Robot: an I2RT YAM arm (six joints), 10 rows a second.
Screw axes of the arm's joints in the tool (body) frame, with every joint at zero. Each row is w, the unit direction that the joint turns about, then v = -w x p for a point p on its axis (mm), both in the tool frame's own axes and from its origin. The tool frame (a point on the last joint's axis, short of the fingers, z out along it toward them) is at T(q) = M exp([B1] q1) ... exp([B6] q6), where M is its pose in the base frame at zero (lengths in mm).
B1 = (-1, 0, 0, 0, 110.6, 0)
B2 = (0, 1, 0, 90.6, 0, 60)
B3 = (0, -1, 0, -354.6, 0, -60)
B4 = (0, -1, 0, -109.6, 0, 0)
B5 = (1, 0, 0, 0, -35.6, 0)
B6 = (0, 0, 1, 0, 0, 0)
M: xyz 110.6 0 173.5 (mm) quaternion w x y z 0.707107 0 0.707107 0
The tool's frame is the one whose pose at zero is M.
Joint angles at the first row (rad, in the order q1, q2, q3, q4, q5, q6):
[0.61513 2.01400 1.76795 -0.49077 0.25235 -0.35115]
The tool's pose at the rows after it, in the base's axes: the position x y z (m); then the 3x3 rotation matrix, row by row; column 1 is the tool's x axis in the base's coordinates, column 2 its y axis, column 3 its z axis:
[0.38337 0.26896 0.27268], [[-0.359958 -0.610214 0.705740], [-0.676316 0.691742 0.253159], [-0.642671 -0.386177 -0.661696]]
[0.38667 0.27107 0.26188], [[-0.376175 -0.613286 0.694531], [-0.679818 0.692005 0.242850], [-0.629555 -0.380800 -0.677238]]
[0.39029 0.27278 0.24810], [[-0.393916 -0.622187 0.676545], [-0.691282 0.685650 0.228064], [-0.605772 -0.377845 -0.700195]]
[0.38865 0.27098 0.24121], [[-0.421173 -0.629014 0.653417], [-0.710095 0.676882 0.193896], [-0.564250 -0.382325 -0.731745]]
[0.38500 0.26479 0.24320], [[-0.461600 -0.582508 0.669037], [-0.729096 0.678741 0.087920], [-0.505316 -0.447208 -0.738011]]
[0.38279 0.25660 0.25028], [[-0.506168 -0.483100 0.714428], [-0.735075 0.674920 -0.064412], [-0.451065 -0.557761 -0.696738]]
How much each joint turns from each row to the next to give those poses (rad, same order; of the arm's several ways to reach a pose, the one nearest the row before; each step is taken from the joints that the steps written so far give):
[0.01258 0.01145 0.00002 0.00495 -0.04121 0.00038]
[-0.00038 0.02440 -0.00001 0.00228 0.00153 0.00687]
[-0.00152 0.02976 -0.00001 -0.00342 0.00038 0.00000]
[0.00001 0.00840 0.00002 -0.04273 0.01451 -0.00038]
[0.00113 -0.01109 0.00031 -0.05527 0.09955 -0.00001]
[0.00001 -0.01715 -0.00033 -0.03400 0.16366 -0.00075]

